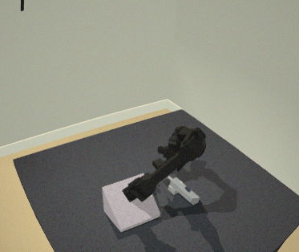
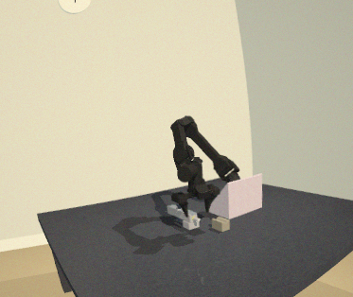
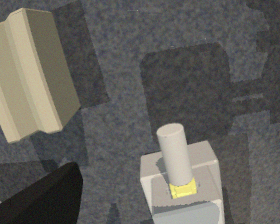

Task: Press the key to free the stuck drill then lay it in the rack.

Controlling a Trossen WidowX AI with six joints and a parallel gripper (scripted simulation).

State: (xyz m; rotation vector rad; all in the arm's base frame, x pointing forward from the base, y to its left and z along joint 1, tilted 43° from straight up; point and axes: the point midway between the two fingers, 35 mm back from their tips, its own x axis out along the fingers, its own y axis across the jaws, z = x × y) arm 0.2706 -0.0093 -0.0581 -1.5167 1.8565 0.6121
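Now: gripper tip 10 mm past the drill, 60 mm to the left of it and 20 mm above it. Also, from my gripper tip: white block 20 mm behind, 120 mm to the right, 30 mm below; rack 70 mm behind, 60 mm to the left, 50 mm below; key 20 mm behind, 140 mm to the right, 20 mm below.
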